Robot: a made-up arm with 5 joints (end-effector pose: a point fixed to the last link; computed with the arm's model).
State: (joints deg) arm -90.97 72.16 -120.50 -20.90 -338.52
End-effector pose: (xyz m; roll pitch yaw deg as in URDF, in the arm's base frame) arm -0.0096 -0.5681 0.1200 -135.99 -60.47 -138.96
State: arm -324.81 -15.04 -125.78 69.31 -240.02
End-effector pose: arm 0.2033 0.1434 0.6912 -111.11 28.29 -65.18
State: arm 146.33 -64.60 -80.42 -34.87 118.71
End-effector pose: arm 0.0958 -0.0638 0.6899 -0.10 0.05 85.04
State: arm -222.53 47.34 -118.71 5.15 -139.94
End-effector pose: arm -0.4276 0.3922 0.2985 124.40 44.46 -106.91
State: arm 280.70 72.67 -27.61 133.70 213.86
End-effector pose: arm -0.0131 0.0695 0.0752 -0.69 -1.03 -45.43
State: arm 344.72 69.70 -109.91 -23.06 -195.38
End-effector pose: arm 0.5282 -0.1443 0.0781 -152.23 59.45 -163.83
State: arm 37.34 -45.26 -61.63 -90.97 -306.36
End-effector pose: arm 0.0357 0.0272 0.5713 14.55 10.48 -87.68
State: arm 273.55 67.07 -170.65 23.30 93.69
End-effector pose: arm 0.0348 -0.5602 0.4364 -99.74 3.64 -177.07
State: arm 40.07 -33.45 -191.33 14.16 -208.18
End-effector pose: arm -0.3431 -0.2886 0.5741 15.62 -26.68 8.17
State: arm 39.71 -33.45 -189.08 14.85 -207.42
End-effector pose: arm -0.3378 -0.2806 0.5904 13.58 -24.35 9.35
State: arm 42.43 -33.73 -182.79 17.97 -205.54
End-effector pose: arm -0.3029 -0.2768 0.6340 8.23 -16.68 15.68
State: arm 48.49 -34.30 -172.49 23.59 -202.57
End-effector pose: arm -0.2331 -0.2634 0.6964 1.23 -2.95 25.89
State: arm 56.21 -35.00 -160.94 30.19 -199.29
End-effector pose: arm -0.1512 -0.2260 0.7497 -4.80 13.43 36.35
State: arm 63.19 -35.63 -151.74 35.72 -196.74
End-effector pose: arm -0.0906 -0.1793 0.7772 -8.83 27.05 44.32
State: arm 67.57 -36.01 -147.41 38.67 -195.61
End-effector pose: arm -0.0633 -0.1534 0.7850 -10.77 33.77 48.68
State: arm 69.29 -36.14 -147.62 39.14 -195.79
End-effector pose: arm -0.0593 -0.1568 0.7843 -10.94 33.86 50.16
